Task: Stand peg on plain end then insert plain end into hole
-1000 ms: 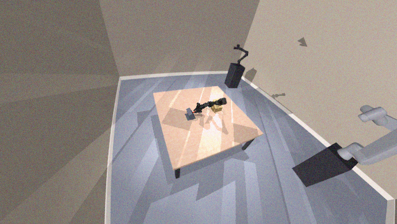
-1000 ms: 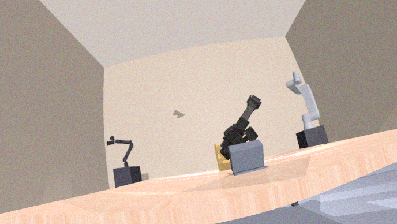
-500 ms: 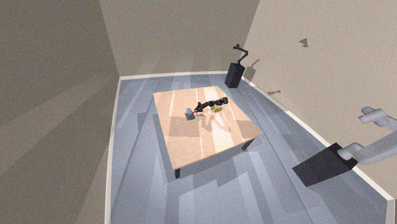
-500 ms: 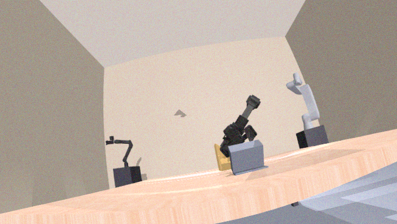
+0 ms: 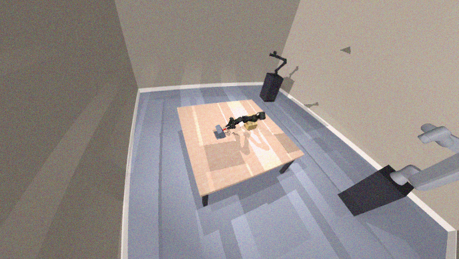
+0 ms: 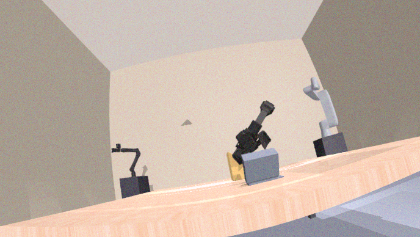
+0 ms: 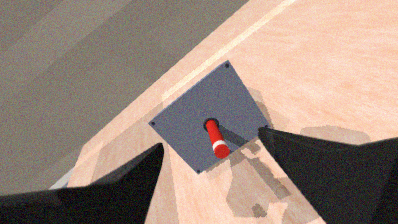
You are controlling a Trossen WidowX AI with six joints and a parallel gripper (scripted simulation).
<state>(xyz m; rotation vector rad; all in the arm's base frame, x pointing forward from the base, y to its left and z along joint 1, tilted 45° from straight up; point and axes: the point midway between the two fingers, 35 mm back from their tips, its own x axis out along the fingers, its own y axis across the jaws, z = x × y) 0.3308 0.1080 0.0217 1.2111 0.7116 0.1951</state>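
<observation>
Right now my gripper tip is 10 mm short of the red peg and 20 mm above it. The rest, counted from my gripper tip: sloped panel (60 mm ahead, 50 mm below).
</observation>
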